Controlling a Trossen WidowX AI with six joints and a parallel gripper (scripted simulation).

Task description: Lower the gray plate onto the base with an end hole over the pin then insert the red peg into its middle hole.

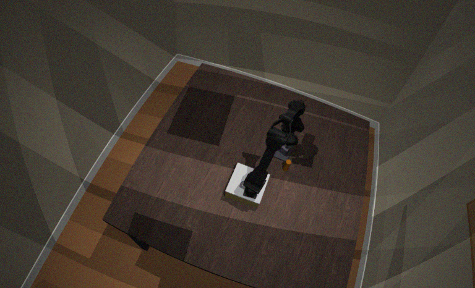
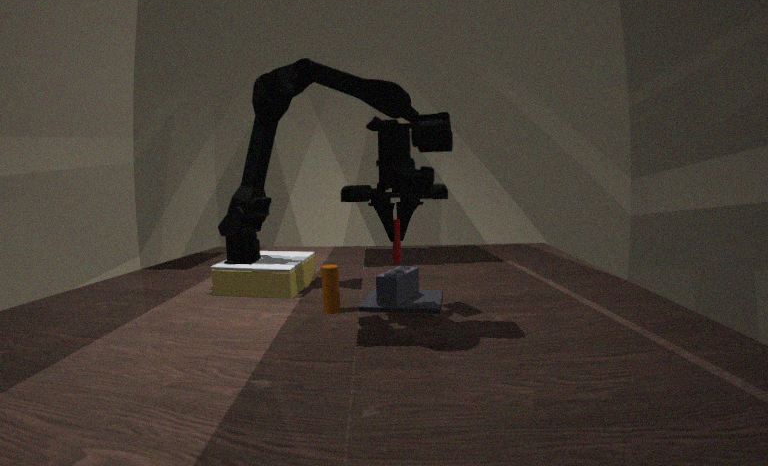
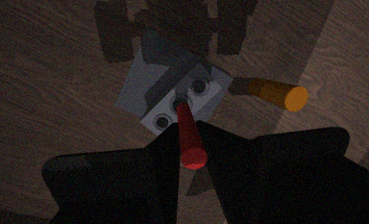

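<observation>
Right now my gripper tip is right at the red peg. From my gripper tip the other things lie so: gray plate 7 cm below; orange cylinder 12 cm behind, 5 cm to the right, 7 cm below; dark base 1 cm ahead, 1 cm to the left, 11 cm below.
</observation>
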